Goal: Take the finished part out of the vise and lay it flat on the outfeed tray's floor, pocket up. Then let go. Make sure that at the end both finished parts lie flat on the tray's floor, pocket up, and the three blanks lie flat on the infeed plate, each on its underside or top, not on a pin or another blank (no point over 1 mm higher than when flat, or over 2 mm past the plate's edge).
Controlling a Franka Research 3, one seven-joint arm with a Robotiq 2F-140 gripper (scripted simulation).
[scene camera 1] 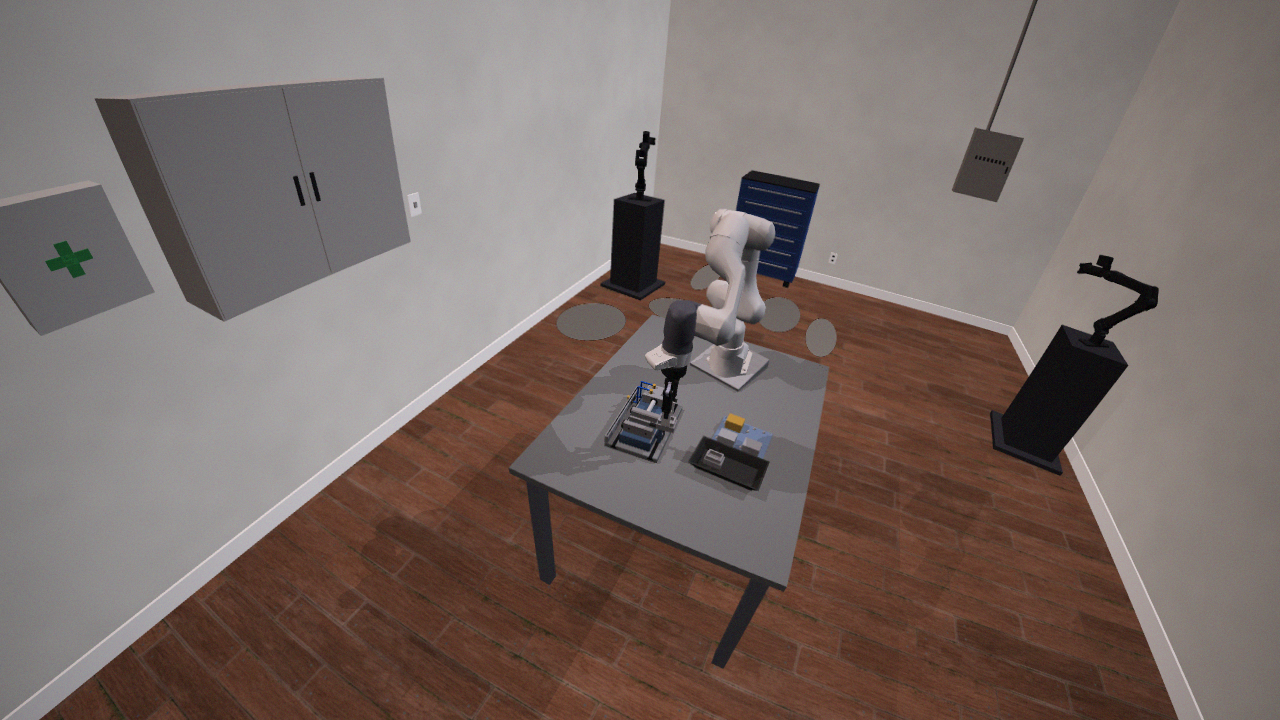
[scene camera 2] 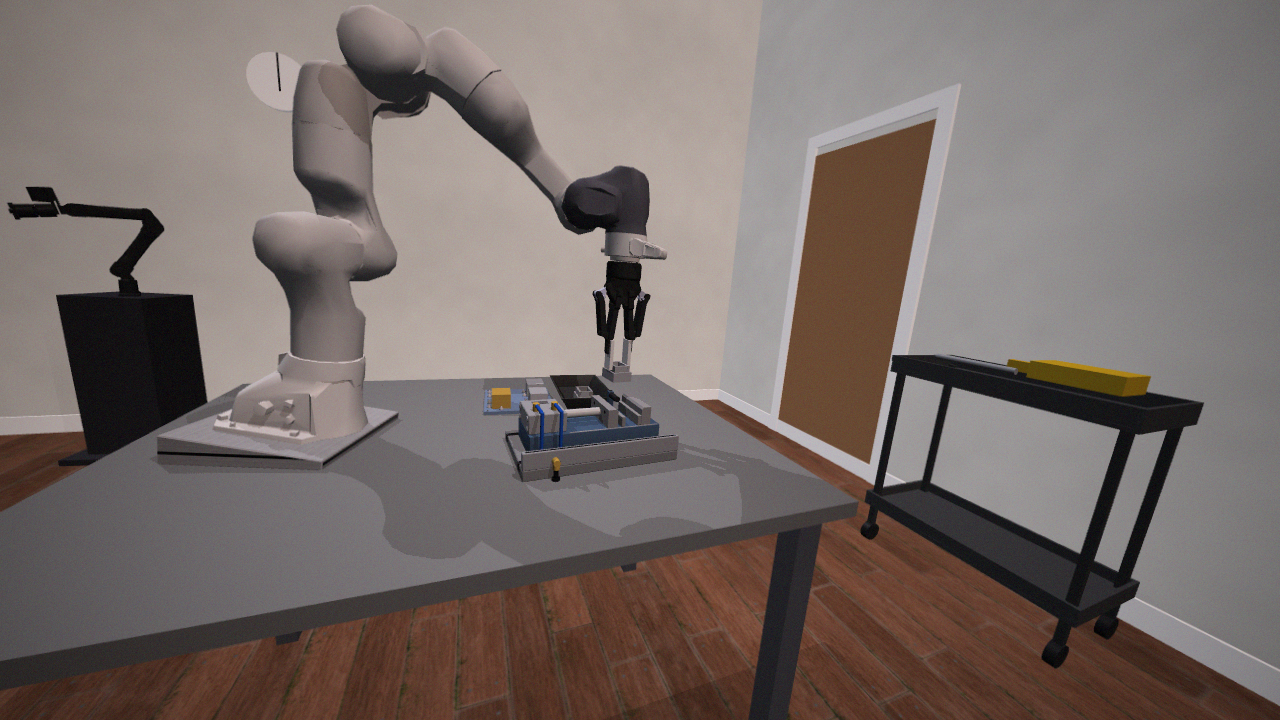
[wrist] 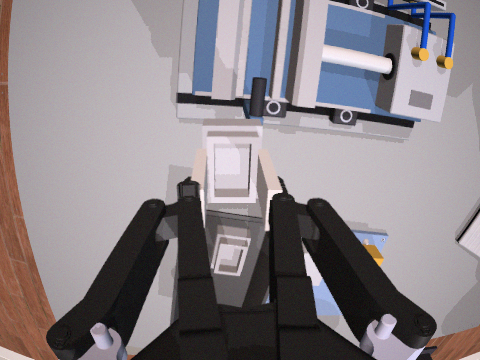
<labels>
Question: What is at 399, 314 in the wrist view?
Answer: The gripper.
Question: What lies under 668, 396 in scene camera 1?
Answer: The gripper.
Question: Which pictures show the gripper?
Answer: Scene camera 1, scene camera 2 and the wrist view: all of them.
</labels>
